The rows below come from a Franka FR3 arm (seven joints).
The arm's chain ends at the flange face. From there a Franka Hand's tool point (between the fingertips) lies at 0.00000 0.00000 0.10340 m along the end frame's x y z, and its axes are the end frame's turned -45 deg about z.
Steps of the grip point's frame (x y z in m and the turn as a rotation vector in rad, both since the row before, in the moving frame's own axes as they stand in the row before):
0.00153 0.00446 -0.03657 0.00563 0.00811 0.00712
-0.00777 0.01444 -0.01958 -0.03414 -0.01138 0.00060
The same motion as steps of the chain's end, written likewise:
0.00405 0.00308 -0.03656 0.00972 0.00175 0.00712
0.00305 0.01238 -0.01951 -0.03219 0.01609 0.00060

